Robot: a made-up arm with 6 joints.
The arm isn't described. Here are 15 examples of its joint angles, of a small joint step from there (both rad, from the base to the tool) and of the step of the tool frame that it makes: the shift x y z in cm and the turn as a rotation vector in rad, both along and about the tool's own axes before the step.
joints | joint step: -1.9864 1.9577 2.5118 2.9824 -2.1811 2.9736 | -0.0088 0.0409 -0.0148 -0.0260 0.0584 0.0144
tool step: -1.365 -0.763 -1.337 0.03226 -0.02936 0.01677
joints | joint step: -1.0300 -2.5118 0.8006 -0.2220 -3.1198 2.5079 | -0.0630 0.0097 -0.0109 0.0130 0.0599 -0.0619
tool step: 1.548 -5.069 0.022 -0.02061 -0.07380 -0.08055
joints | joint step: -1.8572 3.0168 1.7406 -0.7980 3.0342 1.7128 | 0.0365 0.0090 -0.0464 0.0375 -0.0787 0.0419
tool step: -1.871 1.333 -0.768 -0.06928 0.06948 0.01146
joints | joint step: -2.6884 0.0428 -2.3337 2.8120 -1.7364 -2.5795 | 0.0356 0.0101 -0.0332 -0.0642 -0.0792 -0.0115
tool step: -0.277 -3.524 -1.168 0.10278 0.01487 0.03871
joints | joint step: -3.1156 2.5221 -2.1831 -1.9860 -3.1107 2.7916 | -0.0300 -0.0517 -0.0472 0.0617 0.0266 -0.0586
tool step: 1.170 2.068 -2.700 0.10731 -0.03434 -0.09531
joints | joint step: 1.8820 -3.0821 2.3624 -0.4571 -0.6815 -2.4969 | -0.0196 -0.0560 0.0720 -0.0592 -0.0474 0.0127
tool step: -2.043 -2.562 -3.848 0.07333 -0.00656 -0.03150
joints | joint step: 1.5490 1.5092 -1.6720 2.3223 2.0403 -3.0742 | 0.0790 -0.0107 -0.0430 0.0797 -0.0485 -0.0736
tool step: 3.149 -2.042 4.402 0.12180 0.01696 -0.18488
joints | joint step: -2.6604 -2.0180 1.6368 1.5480 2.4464 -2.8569 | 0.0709 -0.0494 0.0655 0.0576 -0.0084 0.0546
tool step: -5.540 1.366 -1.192 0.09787 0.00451 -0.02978
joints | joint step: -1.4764 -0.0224 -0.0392 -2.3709 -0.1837 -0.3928 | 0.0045 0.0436 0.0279 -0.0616 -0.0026 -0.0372
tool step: -7.603 3.112 0.550 -0.03102 -0.07391 -0.08440
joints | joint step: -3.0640 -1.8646 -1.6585 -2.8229 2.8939 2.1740 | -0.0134 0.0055 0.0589 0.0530 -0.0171 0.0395
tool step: -0.982 -2.336 -0.517 -0.06688 0.03741 -0.03058
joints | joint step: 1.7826 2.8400 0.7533 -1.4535 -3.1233 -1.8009 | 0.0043 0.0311 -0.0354 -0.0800 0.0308 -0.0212
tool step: -1.405 0.029 -1.359 -0.02965 -0.01475 0.06248
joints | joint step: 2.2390 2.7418 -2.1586 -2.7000 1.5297 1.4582 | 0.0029 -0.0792 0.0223 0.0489 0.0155 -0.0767
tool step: -0.011 3.189 0.697 0.05732 0.05973 -0.04802
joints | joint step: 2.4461 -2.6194 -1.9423 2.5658 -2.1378 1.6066 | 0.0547 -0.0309 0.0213 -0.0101 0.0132 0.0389
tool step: -0.871 -1.717 -1.446 0.05286 0.03367 0.01462
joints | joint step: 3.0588 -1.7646 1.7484 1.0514 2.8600 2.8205 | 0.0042 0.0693 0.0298 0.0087 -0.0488 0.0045
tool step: 2.206 4.167 -3.343 0.08176 0.02681 0.01816
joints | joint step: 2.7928 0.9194 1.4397 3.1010 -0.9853 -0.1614 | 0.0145 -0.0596 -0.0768 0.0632 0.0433 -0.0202
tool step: 4.041 -1.153 -9.694 0.01811 0.18560 0.00246
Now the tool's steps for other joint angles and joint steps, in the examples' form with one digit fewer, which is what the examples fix.
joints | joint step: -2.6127 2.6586 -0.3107 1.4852 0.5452 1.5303 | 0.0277 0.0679 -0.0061 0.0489 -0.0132 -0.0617
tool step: -8.10 -3.49 -0.18 0.0123 -0.0364 -0.0059
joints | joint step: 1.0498 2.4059 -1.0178 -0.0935 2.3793 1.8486 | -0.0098 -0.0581 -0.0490 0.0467 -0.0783 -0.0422
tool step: -1.32 -0.77 -7.98 -0.1673 0.0892 -0.0607
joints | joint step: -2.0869 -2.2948 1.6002 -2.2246 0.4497 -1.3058 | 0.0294 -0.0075 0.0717 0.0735 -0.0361 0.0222
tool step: -5.99 0.55 -0.73 0.0297 -0.1098 0.0837
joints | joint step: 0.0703 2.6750 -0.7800 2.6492 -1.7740 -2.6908 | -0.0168 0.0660 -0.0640 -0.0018 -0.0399 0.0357
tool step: 2.89 -1.04 3.80 0.0165 0.0468 0.0477
